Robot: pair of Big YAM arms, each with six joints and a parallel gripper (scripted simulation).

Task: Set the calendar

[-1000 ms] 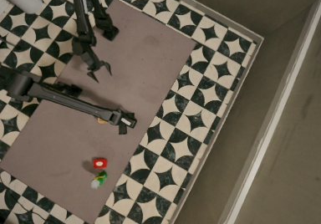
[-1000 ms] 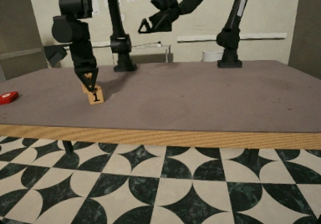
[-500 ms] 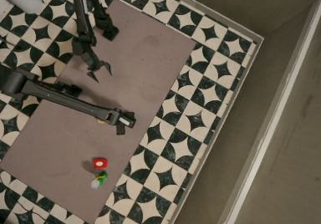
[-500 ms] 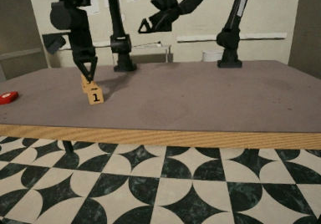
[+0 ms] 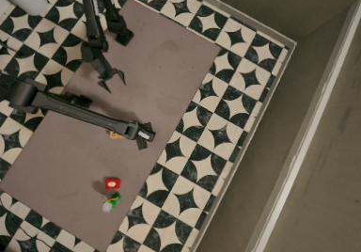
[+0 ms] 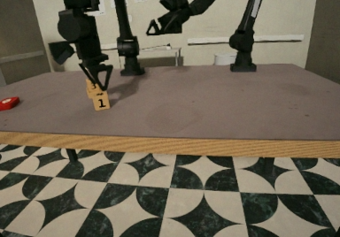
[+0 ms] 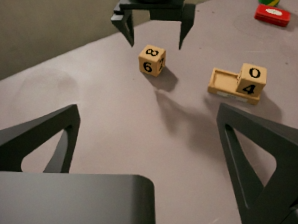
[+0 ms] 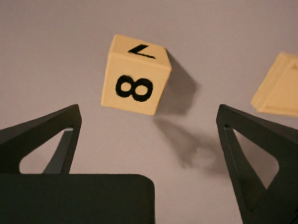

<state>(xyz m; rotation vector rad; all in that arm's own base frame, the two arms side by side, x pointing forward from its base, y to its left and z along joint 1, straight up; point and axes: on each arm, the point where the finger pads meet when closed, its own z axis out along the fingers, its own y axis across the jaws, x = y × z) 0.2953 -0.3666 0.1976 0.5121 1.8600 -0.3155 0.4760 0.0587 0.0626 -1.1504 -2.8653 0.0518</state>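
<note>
Now: the cube 16 cm behind my right hand, 12 cm to the right of it and 4 cm below it. Also, from my right hand: wooden tray 14 cm behind, 10 cm to the right, 6 cm below; then red block 3 cm behind, 40 cm to the right, 6 cm below; then white bottle 4 cm ahead, 48 cm to the right, 1 cm below.
</note>
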